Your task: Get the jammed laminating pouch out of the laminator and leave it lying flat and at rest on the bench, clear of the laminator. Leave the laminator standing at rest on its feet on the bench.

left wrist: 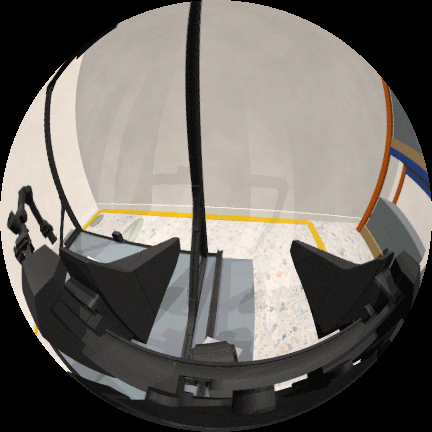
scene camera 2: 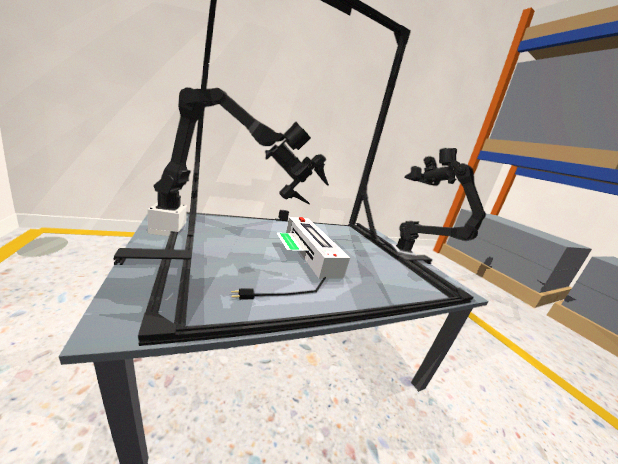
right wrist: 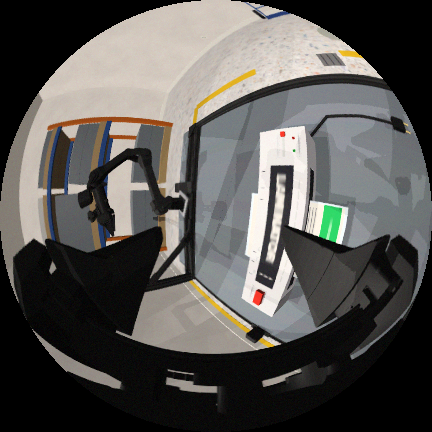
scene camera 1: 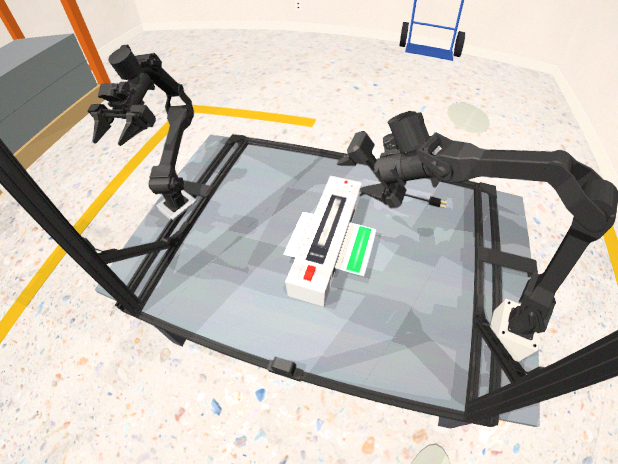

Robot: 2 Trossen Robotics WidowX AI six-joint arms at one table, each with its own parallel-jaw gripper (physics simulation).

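The white laminator stands upright on the bench. The jammed pouch, white with a green stripe, sticks out of its long side, on the right in scene camera 1; its inner part is hidden inside. A plain white flap shows on the opposite side. My right gripper is open and empty, above the bench and apart from the laminator and pouch. My left gripper is open and empty, raised far from the laminator.
A black cord with a plug runs from the laminator's end over the bench. Black rails border the bench, and an upright post rises from them. A small black block sits on one rail.
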